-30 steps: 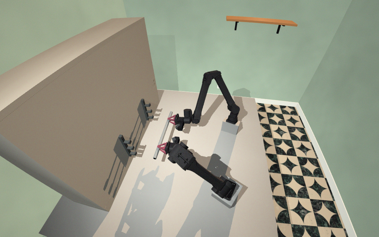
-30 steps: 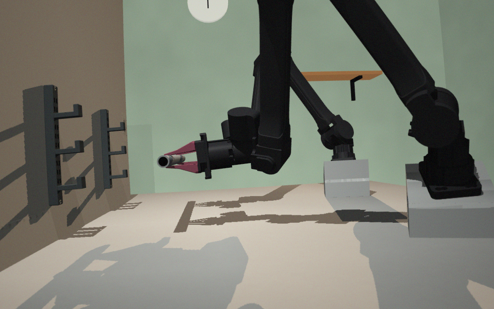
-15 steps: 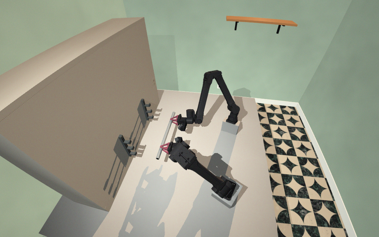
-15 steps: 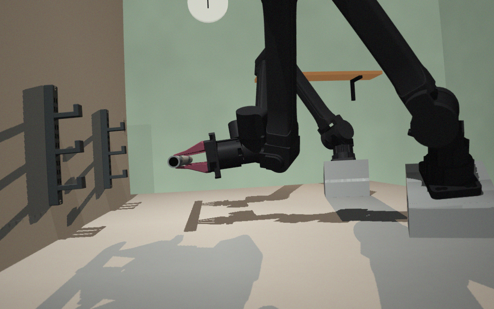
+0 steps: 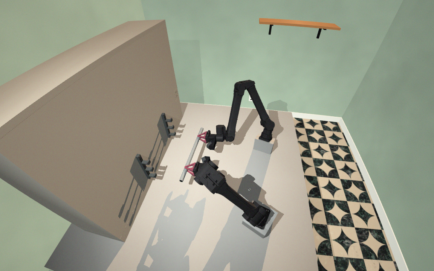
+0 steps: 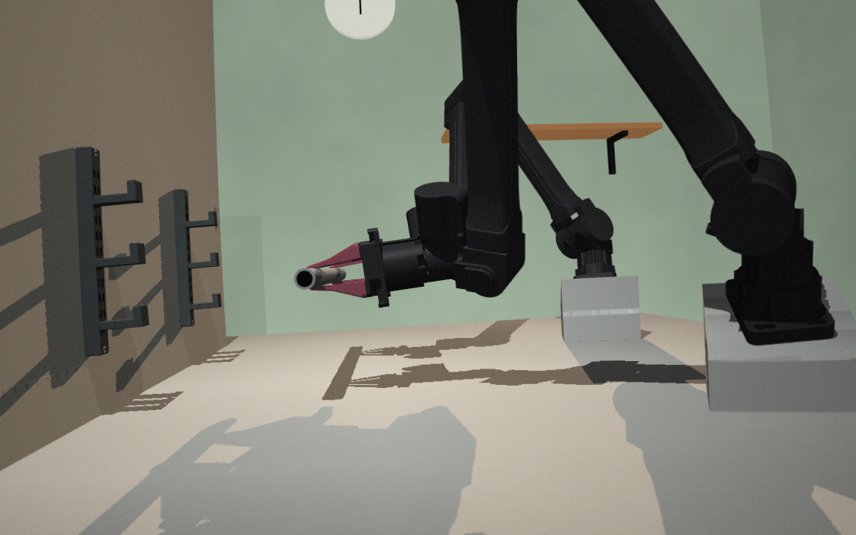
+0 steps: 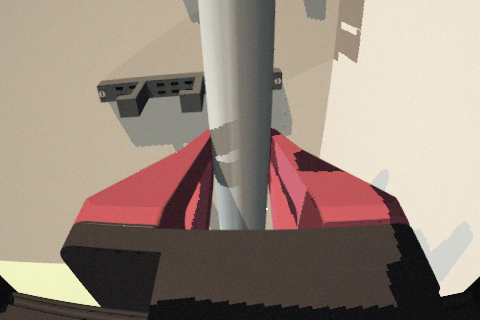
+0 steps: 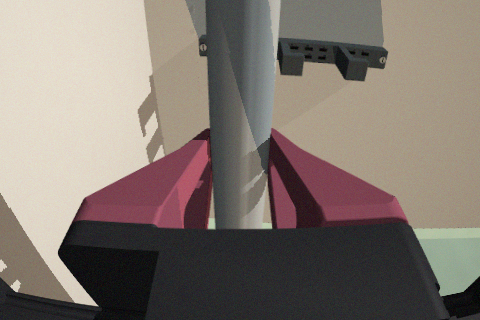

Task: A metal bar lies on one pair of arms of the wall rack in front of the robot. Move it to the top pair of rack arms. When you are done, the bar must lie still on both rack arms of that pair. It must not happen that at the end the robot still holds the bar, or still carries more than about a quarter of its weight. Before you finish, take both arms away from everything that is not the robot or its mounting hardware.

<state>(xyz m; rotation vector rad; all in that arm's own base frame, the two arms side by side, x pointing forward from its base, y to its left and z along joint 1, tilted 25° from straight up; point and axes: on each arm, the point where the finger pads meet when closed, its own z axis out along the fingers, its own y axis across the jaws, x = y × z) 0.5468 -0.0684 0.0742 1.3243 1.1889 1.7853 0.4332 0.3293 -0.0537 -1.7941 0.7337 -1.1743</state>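
My right hand is 15 cm to the right of the grey metal bar. Also, from my right hand: tall tan wall panel (43 cm ahead, 29 cm above, 22 cm to the left).
Now: the grey metal bar 150 mm to the right of my left hand. From my left hand the other things lie so: tall tan wall panel 430 mm ahead, 290 mm above, 80 mm to the right.
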